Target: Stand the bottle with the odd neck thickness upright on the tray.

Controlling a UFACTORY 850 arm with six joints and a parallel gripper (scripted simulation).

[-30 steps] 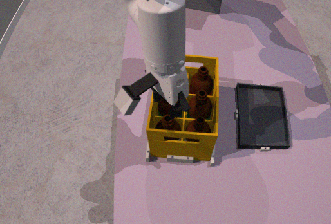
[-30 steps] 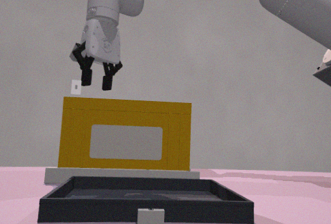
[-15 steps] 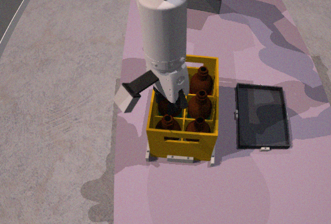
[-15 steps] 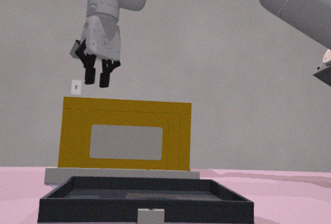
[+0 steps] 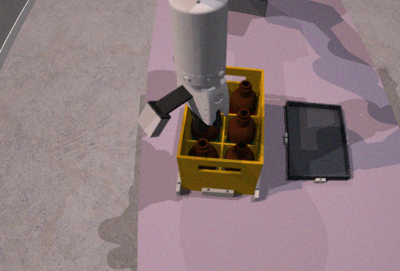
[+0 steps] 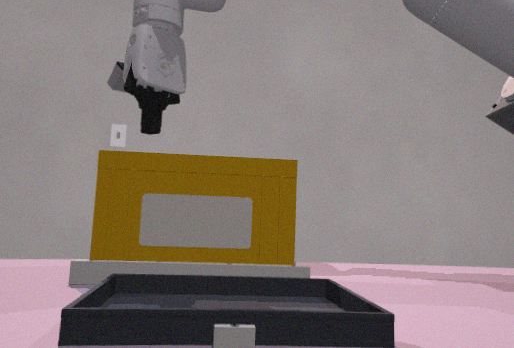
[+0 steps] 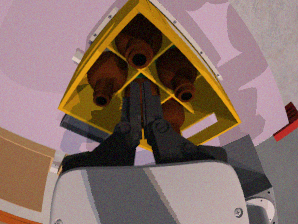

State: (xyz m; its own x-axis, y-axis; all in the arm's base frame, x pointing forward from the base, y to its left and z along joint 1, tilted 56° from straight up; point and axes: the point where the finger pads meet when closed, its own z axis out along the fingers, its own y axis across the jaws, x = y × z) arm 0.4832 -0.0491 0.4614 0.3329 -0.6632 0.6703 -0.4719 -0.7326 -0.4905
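Now: the yellow crate 8 cm behind my hand, 6 cm to the left of it and 16 cm below it. The rest, counted from my hand: tray (7 cm behind, 34 cm to the left, 23 cm below); then bottle (16 cm behind, 12 cm to the left, 16 cm below).
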